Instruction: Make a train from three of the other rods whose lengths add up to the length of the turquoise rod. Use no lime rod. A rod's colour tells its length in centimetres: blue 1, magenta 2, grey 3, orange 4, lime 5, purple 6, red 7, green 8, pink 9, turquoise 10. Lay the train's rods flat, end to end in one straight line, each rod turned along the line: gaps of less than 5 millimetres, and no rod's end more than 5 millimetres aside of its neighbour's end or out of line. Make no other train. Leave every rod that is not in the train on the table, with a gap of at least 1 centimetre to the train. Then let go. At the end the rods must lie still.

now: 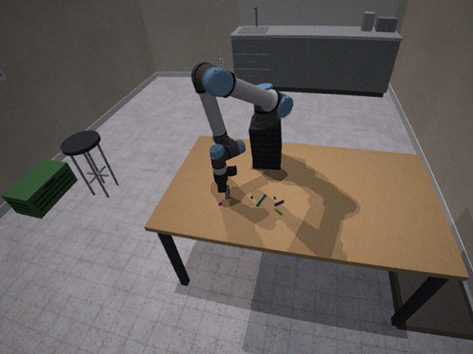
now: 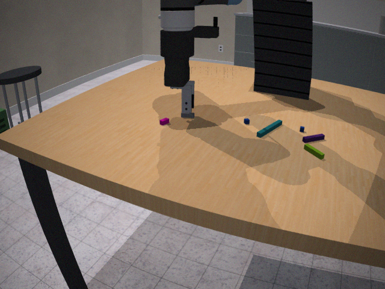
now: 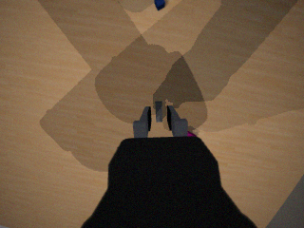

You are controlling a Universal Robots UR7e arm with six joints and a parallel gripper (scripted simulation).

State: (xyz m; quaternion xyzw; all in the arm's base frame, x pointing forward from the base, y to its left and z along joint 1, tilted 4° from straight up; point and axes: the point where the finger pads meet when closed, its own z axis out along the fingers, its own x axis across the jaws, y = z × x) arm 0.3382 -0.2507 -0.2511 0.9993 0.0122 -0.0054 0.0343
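My gripper is now 3 cm above the grey rod. Also, from my hand: turquoise rod: 3 cm ahead, 19 cm to the left, 3 cm below; purple rod: 5 cm ahead, 29 cm to the left, 3 cm below; magenta rod: 5 cm ahead, 4 cm to the right, 3 cm below.
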